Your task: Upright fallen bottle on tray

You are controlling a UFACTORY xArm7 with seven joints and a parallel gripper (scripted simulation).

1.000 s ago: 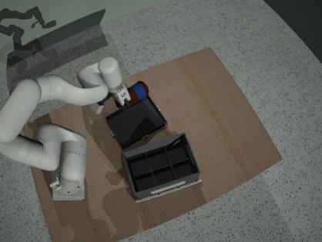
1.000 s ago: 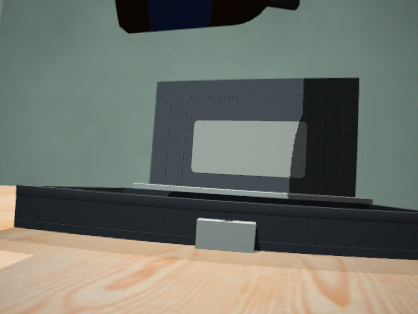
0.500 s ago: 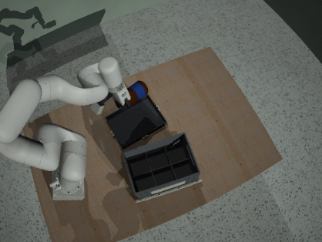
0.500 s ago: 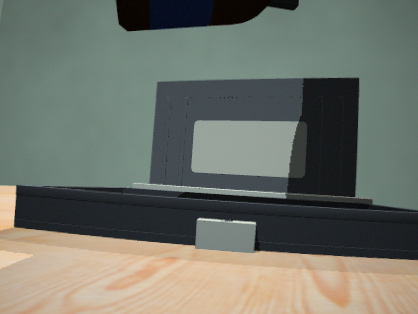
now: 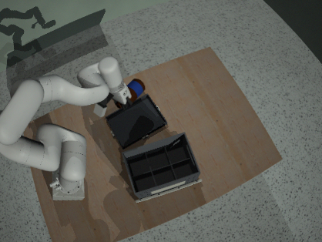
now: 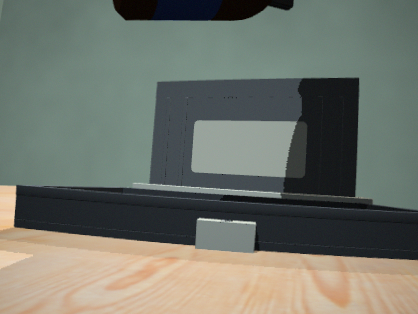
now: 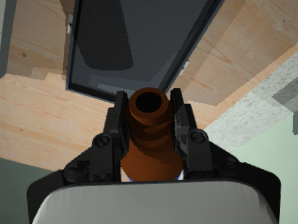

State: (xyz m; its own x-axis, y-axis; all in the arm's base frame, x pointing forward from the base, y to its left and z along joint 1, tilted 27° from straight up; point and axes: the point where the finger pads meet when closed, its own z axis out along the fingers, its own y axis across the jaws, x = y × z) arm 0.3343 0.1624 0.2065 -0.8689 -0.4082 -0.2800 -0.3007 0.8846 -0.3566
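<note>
My gripper is now 50 mm short of the bottle, 20 mm to the right of it and 10 mm above it. From my hand the other things lie so: dark crate (30 mm behind, 300 mm to the right, 120 mm below); tray (30 mm ahead, 20 mm to the right, 190 mm below).
</note>
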